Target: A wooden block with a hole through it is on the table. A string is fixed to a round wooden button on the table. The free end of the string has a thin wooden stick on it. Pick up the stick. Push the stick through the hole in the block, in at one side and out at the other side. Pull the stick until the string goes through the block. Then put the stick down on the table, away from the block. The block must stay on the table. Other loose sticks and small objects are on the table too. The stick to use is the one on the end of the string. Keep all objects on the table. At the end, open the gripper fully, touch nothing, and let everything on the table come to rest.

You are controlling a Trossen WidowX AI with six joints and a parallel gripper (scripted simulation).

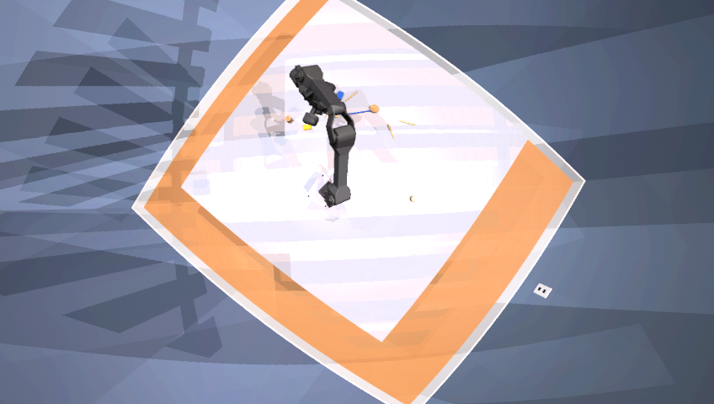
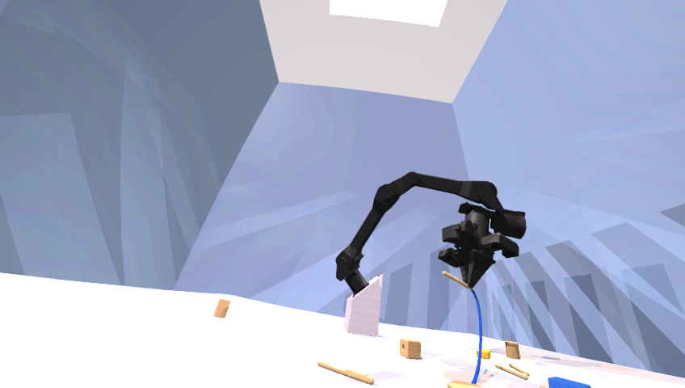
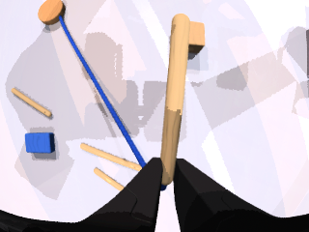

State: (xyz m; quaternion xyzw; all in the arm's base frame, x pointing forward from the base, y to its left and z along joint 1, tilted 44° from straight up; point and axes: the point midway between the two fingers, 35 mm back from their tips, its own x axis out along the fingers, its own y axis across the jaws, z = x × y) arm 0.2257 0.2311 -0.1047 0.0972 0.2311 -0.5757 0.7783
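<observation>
The yellow piece lies 9 cm behind my gripper tip, 7 cm to the left of it and 13 cm below it. Also, from my gripper tip: wooden block: 1 cm ahead, 12 cm to the right, 13 cm below; blue piece: 13 cm ahead, 6 cm to the left, 13 cm below; round wooden button: 20 cm ahead, 11 cm to the right, 13 cm below.
</observation>
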